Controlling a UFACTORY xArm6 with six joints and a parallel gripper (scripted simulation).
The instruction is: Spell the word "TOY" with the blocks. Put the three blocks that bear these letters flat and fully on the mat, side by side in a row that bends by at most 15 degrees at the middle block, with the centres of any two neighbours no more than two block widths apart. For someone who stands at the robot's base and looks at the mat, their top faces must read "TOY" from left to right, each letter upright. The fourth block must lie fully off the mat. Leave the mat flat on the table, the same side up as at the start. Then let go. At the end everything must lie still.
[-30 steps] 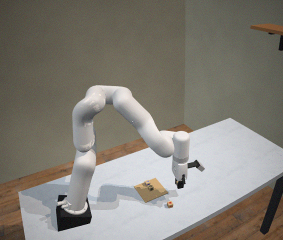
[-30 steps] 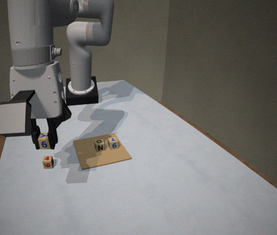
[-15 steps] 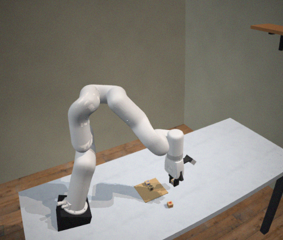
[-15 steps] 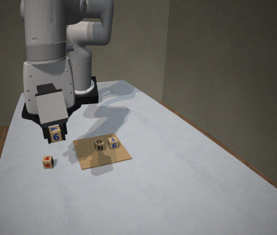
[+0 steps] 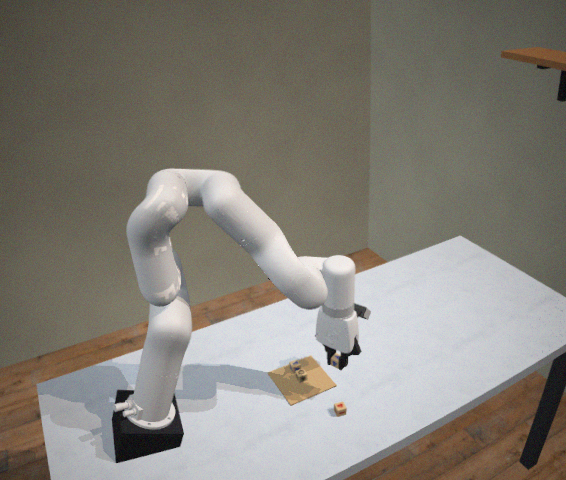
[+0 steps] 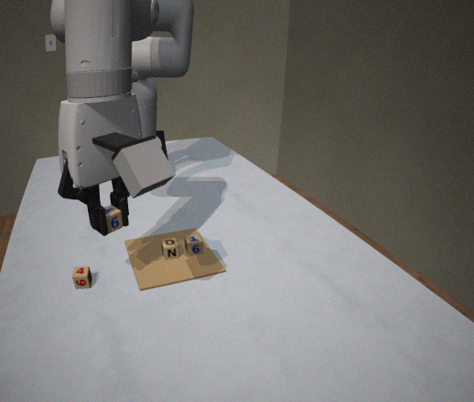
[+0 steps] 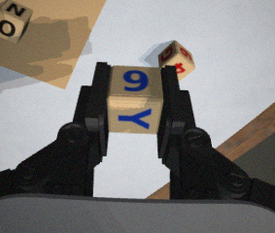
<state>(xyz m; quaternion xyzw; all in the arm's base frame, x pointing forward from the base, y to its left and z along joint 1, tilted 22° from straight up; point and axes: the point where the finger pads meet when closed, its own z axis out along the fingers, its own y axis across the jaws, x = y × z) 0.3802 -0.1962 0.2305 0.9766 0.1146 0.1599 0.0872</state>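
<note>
The tan mat lies 130 mm below my hand, 110 mm to the left of it and 30 mm behind it. Also, from my hand: Y block 10 mm below.
</note>
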